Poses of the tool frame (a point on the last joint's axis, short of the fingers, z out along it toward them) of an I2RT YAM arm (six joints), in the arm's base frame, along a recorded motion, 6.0 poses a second.
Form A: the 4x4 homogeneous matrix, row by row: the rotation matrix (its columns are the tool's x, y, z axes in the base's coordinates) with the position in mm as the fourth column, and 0 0 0 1 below. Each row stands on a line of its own.
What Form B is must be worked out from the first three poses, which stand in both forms.
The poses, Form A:
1:
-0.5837 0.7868 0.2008 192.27
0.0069 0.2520 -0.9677 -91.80
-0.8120 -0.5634 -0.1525 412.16
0 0 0 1
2:
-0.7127 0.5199 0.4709 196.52
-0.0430 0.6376 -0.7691 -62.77
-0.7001 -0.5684 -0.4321 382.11
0 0 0 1
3:
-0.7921 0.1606 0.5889 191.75
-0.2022 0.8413 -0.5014 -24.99
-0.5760 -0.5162 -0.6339 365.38
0 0 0 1
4:
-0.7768 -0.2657 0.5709 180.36
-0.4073 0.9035 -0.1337 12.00
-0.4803 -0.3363 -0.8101 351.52
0 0 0 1
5:
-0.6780 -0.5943 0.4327 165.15
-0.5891 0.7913 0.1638 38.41
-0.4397 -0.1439 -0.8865 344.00
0 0 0 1
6:
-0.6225 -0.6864 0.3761 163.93
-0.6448 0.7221 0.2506 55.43
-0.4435 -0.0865 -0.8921 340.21
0 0 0 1
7:
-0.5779 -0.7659 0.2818 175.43
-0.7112 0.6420 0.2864 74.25
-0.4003 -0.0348 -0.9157 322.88
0 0 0 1
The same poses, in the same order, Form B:
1:
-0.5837 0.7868 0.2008 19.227
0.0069 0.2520 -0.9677 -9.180
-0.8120 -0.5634 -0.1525 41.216
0 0 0 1

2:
-0.7127 0.5199 0.4709 19.652
-0.0430 0.6376 -0.7691 -6.277
-0.7001 -0.5684 -0.4321 38.211
0 0 0 1

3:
-0.7921 0.1606 0.5889 19.175
-0.2022 0.8413 -0.5014 -2.499
-0.5760 -0.5162 -0.6339 36.538
0 0 0 1

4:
-0.7768 -0.2657 0.5709 18.036
-0.4073 0.9035 -0.1337 1.200
-0.4803 -0.3363 -0.8101 35.152
0 0 0 1

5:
-0.6780 -0.5943 0.4327 16.515
-0.5891 0.7913 0.1638 3.841
-0.4397 -0.1439 -0.8865 34.400
0 0 0 1

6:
-0.6225 -0.6864 0.3761 16.393
-0.6448 0.7221 0.2506 5.543
-0.4435 -0.0865 -0.8921 34.021
0 0 0 1

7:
-0.5779 -0.7659 0.2818 17.543
-0.7112 0.6420 0.2864 7.425
-0.4003 -0.0348 -0.9157 32.288
0 0 0 1

